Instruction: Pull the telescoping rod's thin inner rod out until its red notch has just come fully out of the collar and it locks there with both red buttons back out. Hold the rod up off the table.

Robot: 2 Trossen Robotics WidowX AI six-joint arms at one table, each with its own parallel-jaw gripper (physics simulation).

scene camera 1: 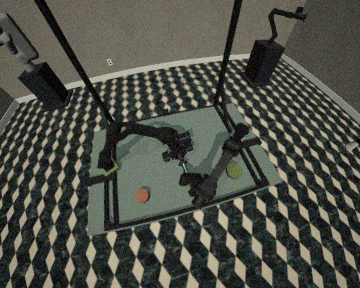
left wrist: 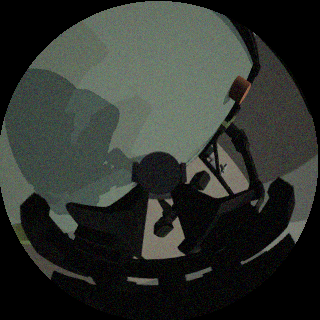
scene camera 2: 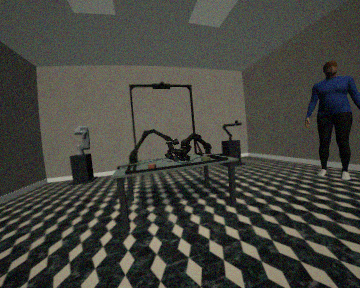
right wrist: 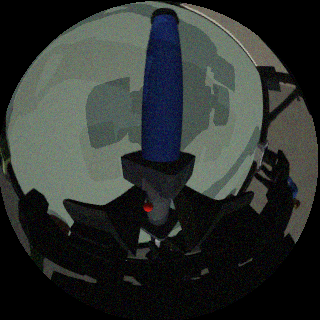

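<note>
The telescoping rod is held above the table between both grippers. In the right wrist view its blue handle [right wrist: 162,90], dark block [right wrist: 159,167] and grey tube [right wrist: 160,207] show, with one red button [right wrist: 148,206] out at the tube's side; the opposite side is hidden. My right gripper [right wrist: 157,182] [scene camera 1: 177,155] is shut on the grey tube. The thin pale inner rod [scene camera 1: 185,166] spans the gap to my left gripper [left wrist: 161,200] [scene camera 1: 188,179], which is shut on the inner rod's end, behind a dark round cap [left wrist: 160,172]. I cannot make out the red notch.
An orange disc [scene camera 1: 142,195] [scene camera 2: 151,166] [left wrist: 240,89] lies near the table's front left. A green disc [scene camera 1: 234,170] lies at the right, beside the left arm. A light green angled piece [scene camera 1: 112,169] is by the right arm's base. Dark frame posts [scene camera 1: 227,55] rise behind.
</note>
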